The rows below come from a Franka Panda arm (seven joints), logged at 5 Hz.
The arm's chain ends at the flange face. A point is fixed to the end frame.
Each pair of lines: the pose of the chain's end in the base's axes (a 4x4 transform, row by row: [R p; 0 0 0 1], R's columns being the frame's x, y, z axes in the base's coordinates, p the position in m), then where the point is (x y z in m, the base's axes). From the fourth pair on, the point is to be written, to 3 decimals.
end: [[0.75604 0.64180 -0.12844 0.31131], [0.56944 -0.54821 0.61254 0.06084], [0.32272 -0.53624 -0.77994 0.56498], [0 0 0 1]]
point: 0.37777 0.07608 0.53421
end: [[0.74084 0.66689 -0.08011 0.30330], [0.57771 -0.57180 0.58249 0.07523], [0.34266 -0.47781 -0.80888 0.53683], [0 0 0 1]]
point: 0.37149 0.08894 0.50929
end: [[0.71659 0.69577 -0.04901 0.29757], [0.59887 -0.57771 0.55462 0.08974], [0.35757 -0.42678 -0.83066 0.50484], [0 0 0 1]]
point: 0.36681 0.10349 0.48008
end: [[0.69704 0.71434 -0.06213 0.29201], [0.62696 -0.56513 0.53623 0.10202], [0.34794 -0.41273 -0.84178 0.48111], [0 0 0 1]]
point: 0.361 0.117 0.456
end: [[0.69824 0.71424 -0.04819 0.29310], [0.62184 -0.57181 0.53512 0.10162], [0.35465 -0.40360 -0.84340 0.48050], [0 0 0 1]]
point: 0.362 0.116 0.456
